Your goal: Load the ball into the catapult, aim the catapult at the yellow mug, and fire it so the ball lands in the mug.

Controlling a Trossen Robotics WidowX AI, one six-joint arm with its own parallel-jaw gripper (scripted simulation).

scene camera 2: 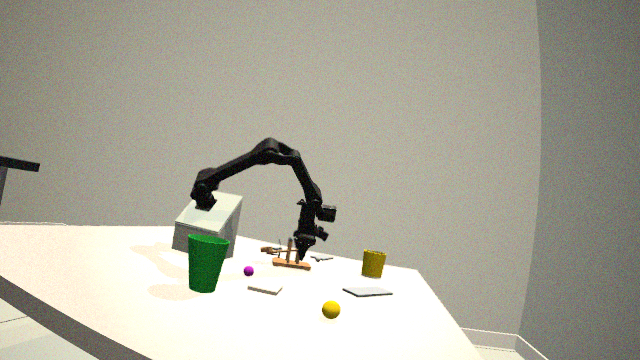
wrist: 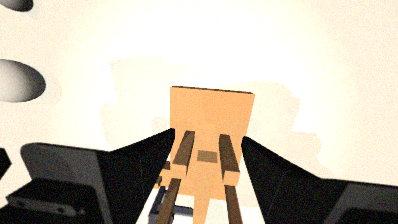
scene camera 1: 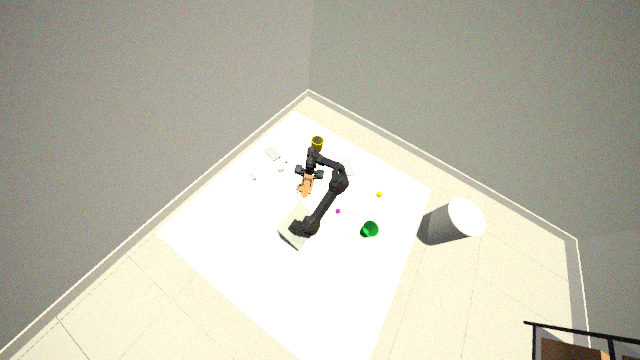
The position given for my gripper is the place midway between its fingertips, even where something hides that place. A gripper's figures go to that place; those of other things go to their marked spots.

My gripper (scene camera 2: 300, 259) is 114 cm from the lens. A green cup (scene camera 2: 206, 255) is 67 cm from the lens.
